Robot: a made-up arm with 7 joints. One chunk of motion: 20 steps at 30 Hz.
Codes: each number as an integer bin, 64 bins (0 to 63) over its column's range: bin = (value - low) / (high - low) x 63, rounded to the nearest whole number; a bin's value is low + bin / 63 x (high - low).
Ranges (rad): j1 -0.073..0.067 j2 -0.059..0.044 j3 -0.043..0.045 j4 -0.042..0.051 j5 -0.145..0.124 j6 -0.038..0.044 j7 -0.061..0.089
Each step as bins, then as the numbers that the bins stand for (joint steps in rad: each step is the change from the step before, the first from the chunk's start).
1 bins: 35 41 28 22 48 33 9
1 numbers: 0.00478 0.00803 -0.00389 -0.00952 0.05995 0.00495 -0.03957
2 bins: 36 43 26 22 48 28 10
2 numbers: 0.00700 0.01130 -0.00668 -0.00952 0.05995 -0.00156 -0.03719
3 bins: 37 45 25 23 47 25 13
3 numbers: 0.00922 0.01457 -0.00808 -0.00805 0.05568 -0.00546 -0.03005
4 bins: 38 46 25 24 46 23 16
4 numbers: 0.01144 0.01621 -0.00808 -0.00657 0.05141 -0.00806 -0.02290
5 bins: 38 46 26 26 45 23 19
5 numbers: 0.01144 0.01621 -0.00668 -0.00362 0.04714 -0.00806 -0.01576
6 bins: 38 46 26 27 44 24 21
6 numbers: 0.01144 0.01621 -0.00668 -0.00214 0.04287 -0.00676 -0.01100
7 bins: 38 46 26 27 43 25 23
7 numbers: 0.01144 0.01621 -0.00668 -0.00214 0.03860 -0.00546 -0.00624
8 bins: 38 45 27 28 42 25 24
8 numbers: 0.01144 0.01457 -0.00529 -0.00067 0.03433 -0.00546 -0.00386
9 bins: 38 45 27 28 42 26 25
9 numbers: 0.01144 0.01457 -0.00529 -0.00067 0.03433 -0.00416 -0.00148
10 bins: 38 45 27 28 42 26 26
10 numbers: 0.01144 0.01457 -0.00529 -0.00067 0.03433 -0.00416 0.00090
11 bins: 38 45 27 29 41 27 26
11 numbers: 0.01144 0.01457 -0.00529 0.00081 0.03006 -0.00286 0.00090
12 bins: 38 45 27 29 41 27 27
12 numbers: 0.01144 0.01457 -0.00529 0.00081 0.03006 -0.00286 0.00329
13 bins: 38 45 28 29 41 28 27
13 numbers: 0.01144 0.01457 -0.00389 0.00081 0.03006 -0.00156 0.00329
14 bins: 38 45 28 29 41 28 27
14 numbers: 0.01144 0.01457 -0.00389 0.00081 0.03006 -0.00156 0.00329
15 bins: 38 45 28 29 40 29 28
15 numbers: 0.01144 0.01457 -0.00389 0.00081 0.02579 -0.00025 0.00567
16 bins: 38 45 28 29 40 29 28
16 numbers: 0.01144 0.01457 -0.00389 0.00081 0.02579 -0.00025 0.00567
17 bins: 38 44 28 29 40 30 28
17 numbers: 0.01144 0.01294 -0.00389 0.00081 0.02579 0.00105 0.00567
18 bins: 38 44 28 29 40 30 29
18 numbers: 0.01144 0.01294 -0.00389 0.00081 0.02579 0.00105 0.00805
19 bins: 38 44 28 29 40 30 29
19 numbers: 0.01144 0.01294 -0.00389 0.00081 0.02579 0.00105 0.00805
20 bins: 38 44 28 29 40 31 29
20 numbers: 0.01144 0.01294 -0.00389 0.00081 0.02579 0.00235 0.00805
